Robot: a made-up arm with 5 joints.
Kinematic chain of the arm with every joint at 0, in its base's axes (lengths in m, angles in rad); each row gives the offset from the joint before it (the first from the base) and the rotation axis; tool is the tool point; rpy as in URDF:
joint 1: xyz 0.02 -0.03 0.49 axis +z
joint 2: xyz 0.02 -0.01 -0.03 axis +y
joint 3: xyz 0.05 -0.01 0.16 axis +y
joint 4: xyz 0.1 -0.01 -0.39 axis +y
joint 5: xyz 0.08 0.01 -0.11 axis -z
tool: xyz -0.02 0.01 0 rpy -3.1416 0 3.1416
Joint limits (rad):
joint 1: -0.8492..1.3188
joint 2: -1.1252..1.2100
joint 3: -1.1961..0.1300
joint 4: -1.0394..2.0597
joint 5: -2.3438..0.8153
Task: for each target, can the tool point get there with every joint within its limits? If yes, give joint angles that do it. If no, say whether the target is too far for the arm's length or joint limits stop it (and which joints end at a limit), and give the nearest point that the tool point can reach.
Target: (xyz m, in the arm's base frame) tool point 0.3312 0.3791 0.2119
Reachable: yes | joints 1.0015 0.6116 -0.9627 -0.4855 -1.7772
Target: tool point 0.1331 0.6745 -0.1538
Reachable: no: too far | nearest point 0.1345 0.4205 0.0645 | short by 0.335 m
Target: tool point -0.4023 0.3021 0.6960
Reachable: no: joint limits stop it (at a limit: joint 2, joint 3, joint 5) | nearest point -0.1883 0.1338 0.3886 | short by 0.411 m
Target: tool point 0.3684 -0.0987 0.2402
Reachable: yes | joints -0.1030 -0.1832 -0.4333 1.0741 -1.0589
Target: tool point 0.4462 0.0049 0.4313
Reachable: yes | joints 0.1710 -0.9371 -0.0508 0.2195 -1.4121
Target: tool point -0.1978 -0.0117 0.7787
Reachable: no: joint limits stop it (at a limit: joint 1, joint 2, joint 3, joint 4, joint 5) | nearest point -0.0073 -0.0615 1.0017 | short by 0.297 m
